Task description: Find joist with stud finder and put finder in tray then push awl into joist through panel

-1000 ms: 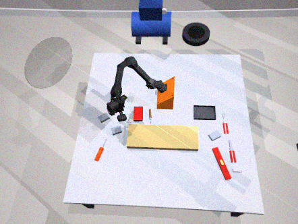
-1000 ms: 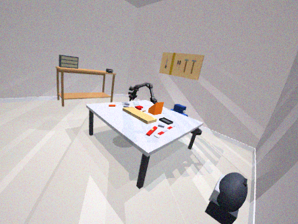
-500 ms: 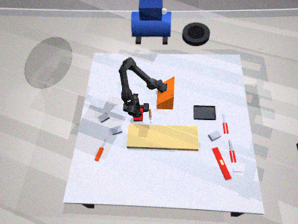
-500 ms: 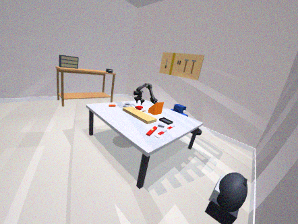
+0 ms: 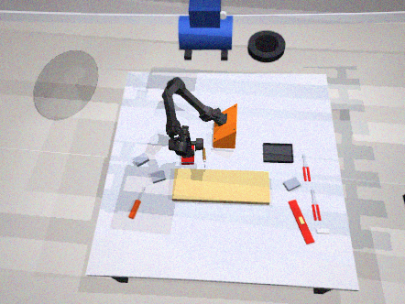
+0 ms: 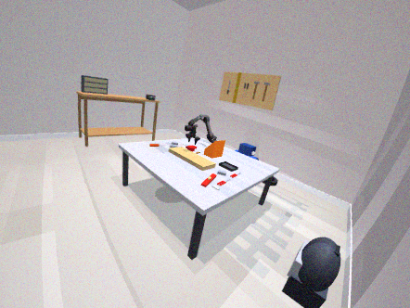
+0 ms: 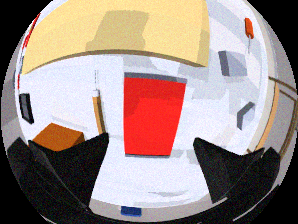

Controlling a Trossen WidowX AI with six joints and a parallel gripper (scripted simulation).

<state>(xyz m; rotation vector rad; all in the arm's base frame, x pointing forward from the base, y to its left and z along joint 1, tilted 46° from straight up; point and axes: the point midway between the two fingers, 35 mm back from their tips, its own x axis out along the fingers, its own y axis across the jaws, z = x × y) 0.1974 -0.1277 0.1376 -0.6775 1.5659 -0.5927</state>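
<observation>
The red stud finder is 70 mm below my gripper tip and 10 mm behind it. Round my gripper tip: red level 620 mm to the left, 330 mm ahead, 70 mm below; black tray 510 mm to the left, 70 mm below, 60 mm behind; awl 90 mm to the left, 80 mm below, 10 mm ahead.
</observation>
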